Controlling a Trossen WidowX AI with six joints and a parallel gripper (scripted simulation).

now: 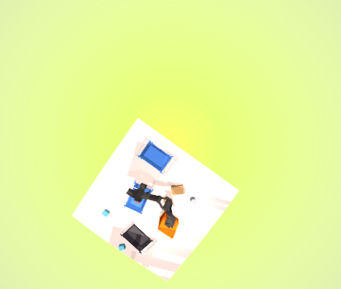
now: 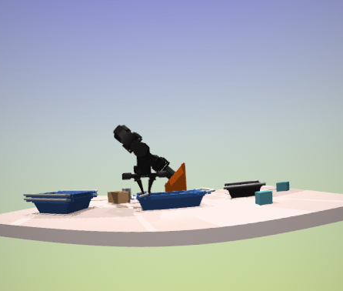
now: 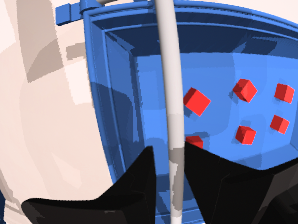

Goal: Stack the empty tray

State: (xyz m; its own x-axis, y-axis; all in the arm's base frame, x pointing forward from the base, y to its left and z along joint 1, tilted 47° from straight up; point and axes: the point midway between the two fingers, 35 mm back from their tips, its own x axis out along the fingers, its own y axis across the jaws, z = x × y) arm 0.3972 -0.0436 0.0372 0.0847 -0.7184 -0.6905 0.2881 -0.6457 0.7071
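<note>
The black tray lies 290 mm behind my gripper tip, 440 mm to the left of it and 10 mm below it. From my gripper tip the other things lie so: small grey cylinder: 460 mm behind, 250 mm to the right, 20 mm below; then box: 270 mm behind, 230 mm to the right, 20 mm below.
</note>
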